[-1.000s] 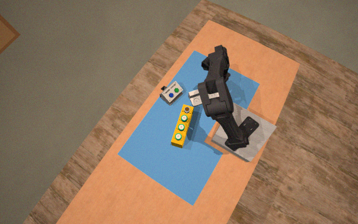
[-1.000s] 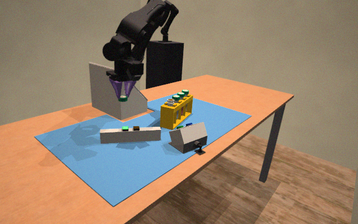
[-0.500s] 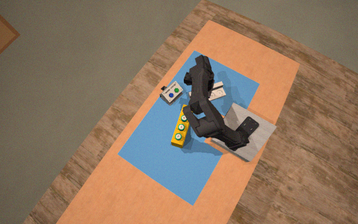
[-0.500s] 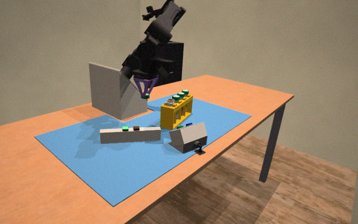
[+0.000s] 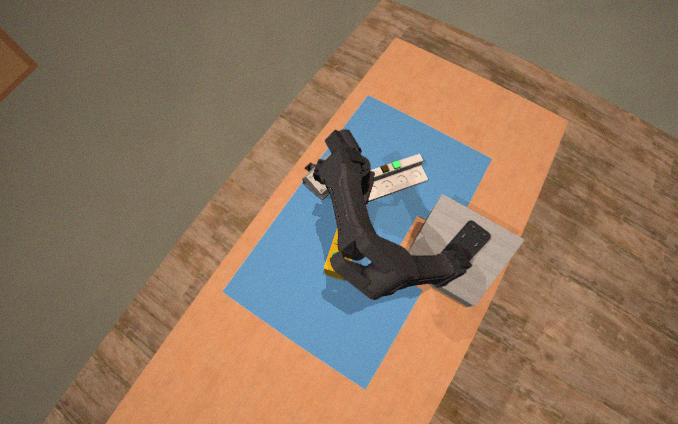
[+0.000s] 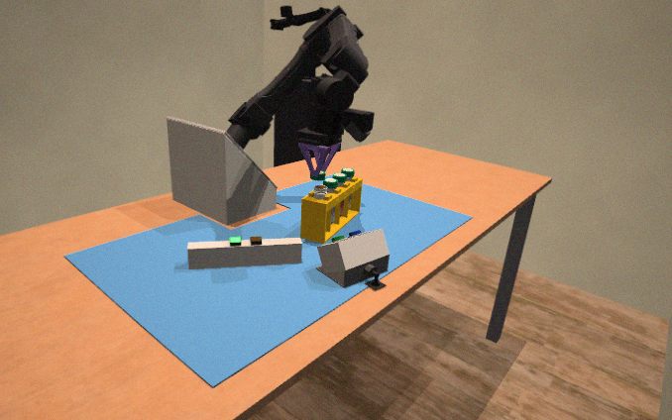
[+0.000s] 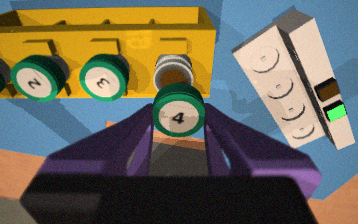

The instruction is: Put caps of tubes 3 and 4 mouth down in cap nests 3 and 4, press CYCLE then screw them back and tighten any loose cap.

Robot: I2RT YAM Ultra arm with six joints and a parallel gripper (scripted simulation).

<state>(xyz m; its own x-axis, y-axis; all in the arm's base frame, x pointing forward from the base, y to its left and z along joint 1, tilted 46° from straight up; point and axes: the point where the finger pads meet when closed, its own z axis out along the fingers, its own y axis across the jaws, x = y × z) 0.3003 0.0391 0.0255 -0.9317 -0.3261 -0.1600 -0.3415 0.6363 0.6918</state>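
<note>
Now: hand 5 cm to the right of the cap 3, 4 cm above it and 1 cm past it. The rest, counted from my hand: cap 4 (1 cm below); then blue key (14 cm ahead, 9 cm below, 3 cm to the right); then cap 2 (10 cm to the left, 4 cm below, 3 cm behind).
</note>
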